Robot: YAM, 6 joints.
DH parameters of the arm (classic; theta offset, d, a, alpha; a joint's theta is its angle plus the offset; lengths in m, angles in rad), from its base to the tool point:
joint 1: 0 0.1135 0.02 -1.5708
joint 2: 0 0 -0.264 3.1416
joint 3: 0.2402 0 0.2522 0
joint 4: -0.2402 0 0.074 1.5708
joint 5: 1.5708 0 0 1.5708
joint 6: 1.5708 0.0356 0 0
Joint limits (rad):
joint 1: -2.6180..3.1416
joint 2: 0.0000..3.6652
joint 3: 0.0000..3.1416
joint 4: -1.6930..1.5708
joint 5: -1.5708..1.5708
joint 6: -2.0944..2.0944
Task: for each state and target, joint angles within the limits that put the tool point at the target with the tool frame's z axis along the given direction. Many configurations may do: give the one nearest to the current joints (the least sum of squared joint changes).
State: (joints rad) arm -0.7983 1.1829 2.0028 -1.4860 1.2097 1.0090
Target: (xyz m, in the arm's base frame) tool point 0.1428 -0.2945 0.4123 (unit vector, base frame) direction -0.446 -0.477 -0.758
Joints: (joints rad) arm -1.0514 1.8571 2.2258 -1.6904 0.6734 1.0090
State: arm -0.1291 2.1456 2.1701 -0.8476 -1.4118 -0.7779
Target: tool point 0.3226 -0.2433 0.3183 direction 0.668 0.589 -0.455
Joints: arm -0.7241 2.0235 2.0053 -1.3149 -1.0837 -0.7779
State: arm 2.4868 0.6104 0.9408 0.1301 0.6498 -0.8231
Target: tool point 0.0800 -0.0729 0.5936 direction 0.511 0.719 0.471
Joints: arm 2.1312 0.6204 1.8100 -0.2405 0.9528 -0.8231
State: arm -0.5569 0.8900 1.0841 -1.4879 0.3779 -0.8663
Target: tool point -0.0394 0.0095 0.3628 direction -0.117 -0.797 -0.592
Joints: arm -0.8216 0.4133 1.2387 -1.6910 0.6798 -0.8663
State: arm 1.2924 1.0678 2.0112 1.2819 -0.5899 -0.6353
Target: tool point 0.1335 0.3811 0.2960 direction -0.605 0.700 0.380
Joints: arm 1.1603 1.9477 1.1777 1.5292 -0.9862 -0.6353
